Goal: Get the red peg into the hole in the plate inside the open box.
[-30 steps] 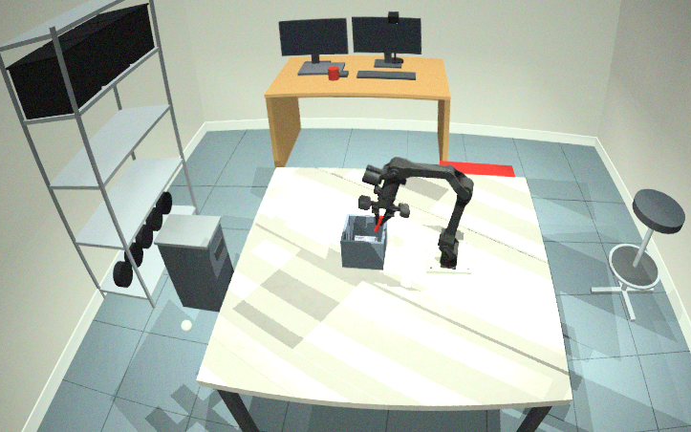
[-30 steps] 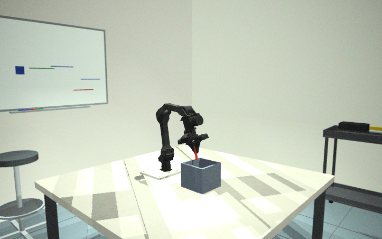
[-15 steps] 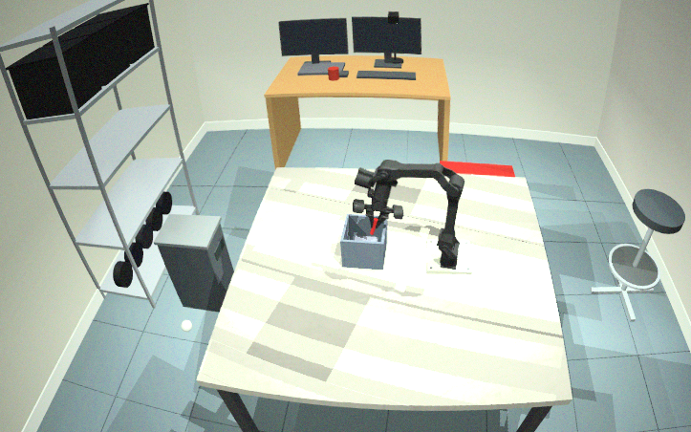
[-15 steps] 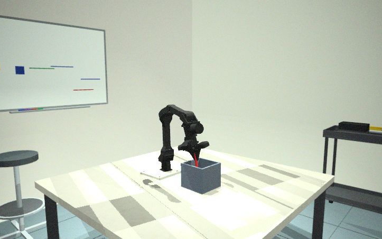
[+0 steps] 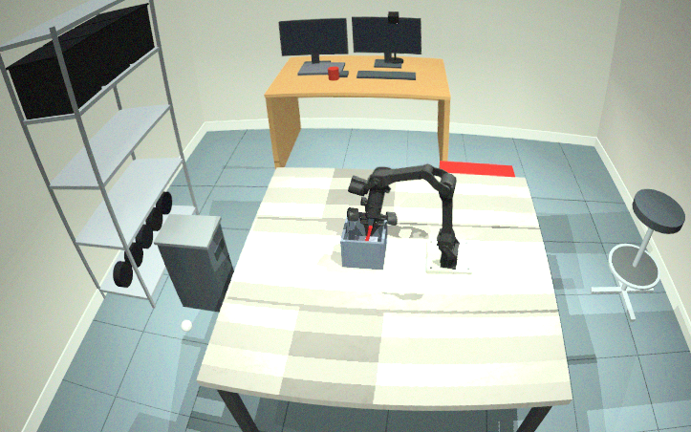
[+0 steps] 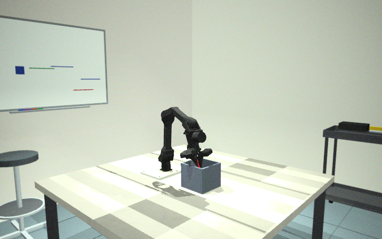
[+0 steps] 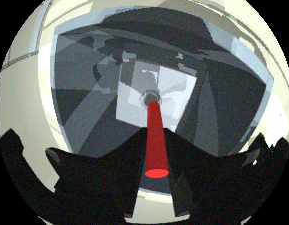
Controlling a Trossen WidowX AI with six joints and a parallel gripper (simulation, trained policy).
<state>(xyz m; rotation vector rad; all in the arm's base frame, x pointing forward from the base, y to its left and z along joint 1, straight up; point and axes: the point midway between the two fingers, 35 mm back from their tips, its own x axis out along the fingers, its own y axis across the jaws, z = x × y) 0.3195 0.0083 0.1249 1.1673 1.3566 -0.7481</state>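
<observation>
Now: the red peg right at my gripper tip. From my gripper tip the other things lie so: pale plate: 2 cm ahead, 6 cm below.
</observation>
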